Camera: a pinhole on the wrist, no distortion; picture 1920 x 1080 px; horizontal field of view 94.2 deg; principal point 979.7 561.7 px. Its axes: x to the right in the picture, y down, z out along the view. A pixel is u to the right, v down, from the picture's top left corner.
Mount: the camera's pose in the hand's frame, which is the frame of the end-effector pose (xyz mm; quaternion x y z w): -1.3 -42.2 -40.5 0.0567 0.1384 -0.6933 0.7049
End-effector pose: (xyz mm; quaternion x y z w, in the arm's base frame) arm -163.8 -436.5 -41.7 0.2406 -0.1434 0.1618 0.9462
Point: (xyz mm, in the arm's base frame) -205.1 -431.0 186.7
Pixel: outside the picture
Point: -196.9 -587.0 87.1
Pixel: 796 379
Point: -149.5 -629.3 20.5
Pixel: 1168 414
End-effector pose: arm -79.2 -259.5 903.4 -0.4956 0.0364 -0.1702 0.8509
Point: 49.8 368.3 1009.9
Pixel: 259 339
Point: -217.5 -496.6 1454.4
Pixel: outside the picture
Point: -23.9 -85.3 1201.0
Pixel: 1028 526
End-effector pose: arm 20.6 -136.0 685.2 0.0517 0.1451 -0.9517 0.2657
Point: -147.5 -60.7 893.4
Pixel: 1296 702
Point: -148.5 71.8 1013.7
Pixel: 1489 422
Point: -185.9 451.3 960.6
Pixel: outside the picture
